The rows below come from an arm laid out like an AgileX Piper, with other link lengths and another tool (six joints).
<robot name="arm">
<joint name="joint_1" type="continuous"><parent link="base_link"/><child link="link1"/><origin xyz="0 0 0.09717"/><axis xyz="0 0 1"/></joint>
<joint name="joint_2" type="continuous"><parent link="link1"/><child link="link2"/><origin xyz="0 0 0" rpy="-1.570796 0 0"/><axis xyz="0 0 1"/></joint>
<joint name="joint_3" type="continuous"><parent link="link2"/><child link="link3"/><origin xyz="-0.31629 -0.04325 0"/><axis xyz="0 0 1"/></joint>
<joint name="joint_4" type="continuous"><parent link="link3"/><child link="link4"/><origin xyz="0.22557 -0.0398 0" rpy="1.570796 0 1.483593"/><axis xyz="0 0 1"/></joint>
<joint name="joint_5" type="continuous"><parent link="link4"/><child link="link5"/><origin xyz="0 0 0" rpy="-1.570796 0 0"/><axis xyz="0 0 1"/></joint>
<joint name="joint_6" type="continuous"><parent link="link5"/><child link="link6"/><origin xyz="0 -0.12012 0" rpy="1.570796 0 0"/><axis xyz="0 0 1"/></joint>
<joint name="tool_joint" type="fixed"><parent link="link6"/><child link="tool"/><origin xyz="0.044 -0.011 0.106" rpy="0.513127 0 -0.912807"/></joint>
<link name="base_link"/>
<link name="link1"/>
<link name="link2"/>
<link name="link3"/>
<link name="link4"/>
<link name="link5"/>
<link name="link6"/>
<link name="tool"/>
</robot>
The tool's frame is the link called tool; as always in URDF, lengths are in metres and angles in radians. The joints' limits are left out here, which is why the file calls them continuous.
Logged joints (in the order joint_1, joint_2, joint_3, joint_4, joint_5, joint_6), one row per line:
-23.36, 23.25, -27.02, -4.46, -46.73, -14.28
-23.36, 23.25, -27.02, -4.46, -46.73, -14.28
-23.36, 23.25, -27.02, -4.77, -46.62, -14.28
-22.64, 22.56, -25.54, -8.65, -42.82, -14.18
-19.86, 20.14, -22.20, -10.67, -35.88, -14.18
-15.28, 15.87, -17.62, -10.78, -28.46, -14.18
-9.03, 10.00, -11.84, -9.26, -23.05, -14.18
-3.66, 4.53, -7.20, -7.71, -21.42, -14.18
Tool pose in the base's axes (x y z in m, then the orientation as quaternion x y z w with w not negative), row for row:
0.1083, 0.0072, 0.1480, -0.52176, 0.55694, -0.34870, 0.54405
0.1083, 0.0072, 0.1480, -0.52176, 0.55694, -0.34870, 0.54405
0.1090, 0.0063, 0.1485, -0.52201, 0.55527, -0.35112, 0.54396
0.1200, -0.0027, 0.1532, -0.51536, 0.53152, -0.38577, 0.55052
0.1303, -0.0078, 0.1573, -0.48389, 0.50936, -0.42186, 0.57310
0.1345, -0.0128, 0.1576, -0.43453, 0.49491, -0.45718, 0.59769
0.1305, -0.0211, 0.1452, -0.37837, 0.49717, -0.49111, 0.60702
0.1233, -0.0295, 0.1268, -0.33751, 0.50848, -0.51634, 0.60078
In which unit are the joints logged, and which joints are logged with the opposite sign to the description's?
The joints are logged in degrees. Opposite sign: joint_1, joint_5.
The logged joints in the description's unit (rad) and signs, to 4 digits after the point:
0.4077, 0.4058, -0.4716, -0.0778, 0.8156, -0.2492
0.4077, 0.4058, -0.4716, -0.0778, 0.8156, -0.2492
0.4077, 0.4058, -0.4716, -0.0833, 0.8137, -0.2492
0.3951, 0.3937, -0.4458, -0.1510, 0.7473, -0.2475
0.3466, 0.3515, -0.3875, -0.1862, 0.6262, -0.2475
0.2667, 0.2770, -0.3075, -0.1881, 0.4967, -0.2475
0.1576, 0.1745, -0.2066, -0.1616, 0.4023, -0.2475
0.0639, 0.0791, -0.1257, -0.1346, 0.3738, -0.2475

